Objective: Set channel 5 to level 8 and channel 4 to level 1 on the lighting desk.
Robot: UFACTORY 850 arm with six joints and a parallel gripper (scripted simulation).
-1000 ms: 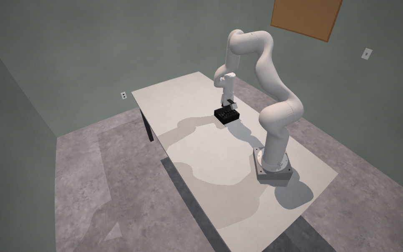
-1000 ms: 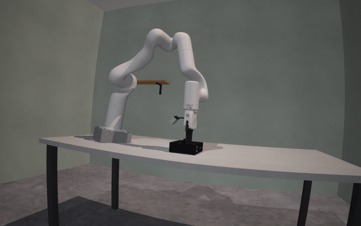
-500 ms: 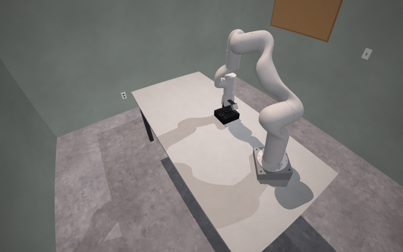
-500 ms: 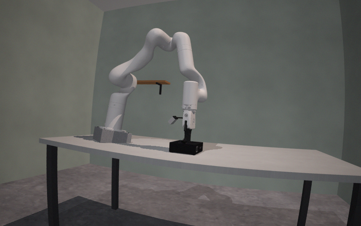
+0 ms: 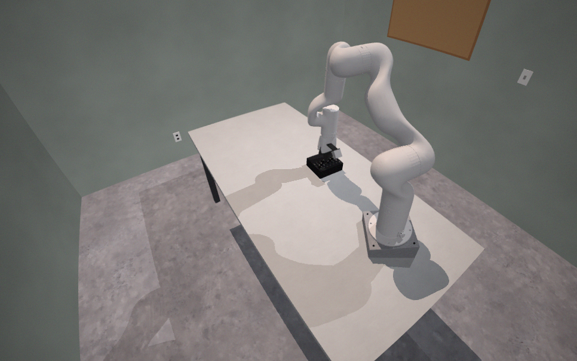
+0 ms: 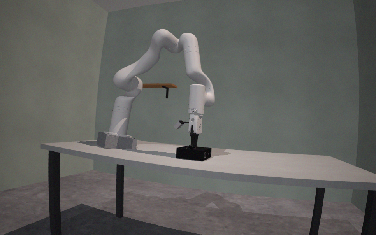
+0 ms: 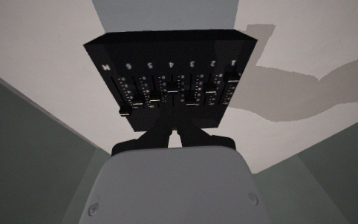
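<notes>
The channel 5 fader cap lies 2 cm to the right of my hand, 1 cm below it and 1 cm behind it. The rest, counted from my hand: channel 1 fader cap (6 cm to the left, 4 cm behind, 1 cm below); channel 4 fader cap (2 cm behind, 1 cm below).
</notes>
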